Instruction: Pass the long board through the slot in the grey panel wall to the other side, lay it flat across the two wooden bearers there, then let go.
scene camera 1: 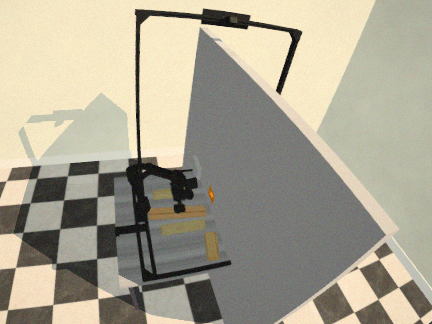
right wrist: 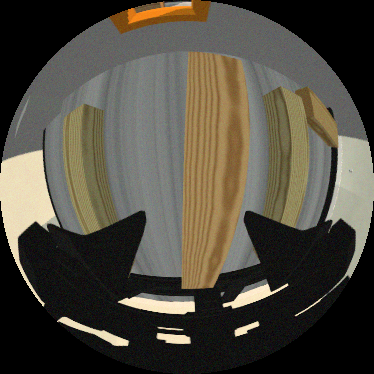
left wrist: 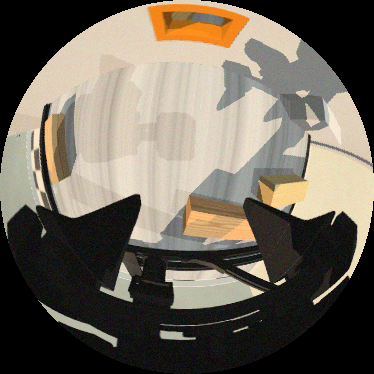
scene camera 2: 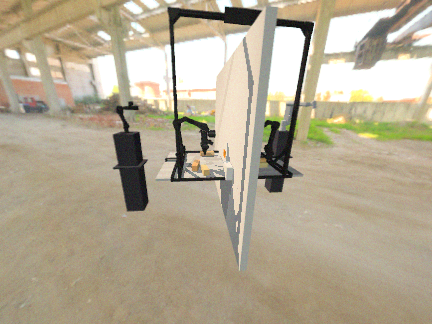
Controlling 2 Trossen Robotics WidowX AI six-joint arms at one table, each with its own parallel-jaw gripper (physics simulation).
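Frame: origin at the left arm's base, x ahead, y down, z left, level; metres.
Where they show: left gripper, fingertip midpoint: (left wrist: 194,201) (scene camera 2: 204,153); right gripper, fingertip midpoint: (right wrist: 196,216); left arm's base, link origin: (left wrist: 155,261); right arm's base, link origin: (scene camera 1: 141,217) (right wrist: 206,288) (scene camera 2: 268,159).
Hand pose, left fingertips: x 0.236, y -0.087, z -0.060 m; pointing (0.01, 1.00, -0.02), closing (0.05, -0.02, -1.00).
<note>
Things, the pixels of their top centre, and the offset from my left fingertips. "spot": a spot on its surface instead.
- long board, top centre: (right wrist: 212,210) (scene camera 1: 177,210) dx +0.462, dy +0.071, dz +0.055 m
- orange-framed slot, surface spot: (scene camera 1: 211,194) spot: dx +0.237, dy +0.027, dz -0.003 m
- shorter block, top centre: (right wrist: 328,120) (scene camera 1: 212,244) dx +0.320, dy +0.068, dz +0.313 m
- pale block, surface spot: (scene camera 2: 229,172) spot: dx +0.169, dy +0.046, dz -0.355 m
The long board (scene camera 1: 162,213) (right wrist: 215,125) lies flat on the table. My right gripper (scene camera 1: 179,209) (right wrist: 196,216) is open and empty just above it, one finger to each side of it in the right wrist view. The grey panel wall (scene camera 1: 280,175) (scene camera 2: 240,100) (left wrist: 100,45) (right wrist: 75,75) has an orange-framed slot (scene camera 1: 211,194) (scene camera 2: 224,153) (left wrist: 156,26) (right wrist: 119,23). On the other side, my left gripper (scene camera 2: 205,150) (left wrist: 194,201) is open and empty above the table. Three wooden blocks lie there: one (left wrist: 57,150) at the left, one (left wrist: 215,220) beside the right-hand finger, one (left wrist: 284,191) farther right. Which two are bearers is unclear.
Two olive wooden bars (scene camera 1: 182,228) (right wrist: 75,160) flank the long board, one on each side. A shorter block (scene camera 1: 212,246) (right wrist: 322,120) lies near the panel. A black frame (scene camera 1: 138,100) (scene camera 2: 174,75) rises around the tables. A pale block (scene camera 2: 229,172) stands against the panel's foot.
</note>
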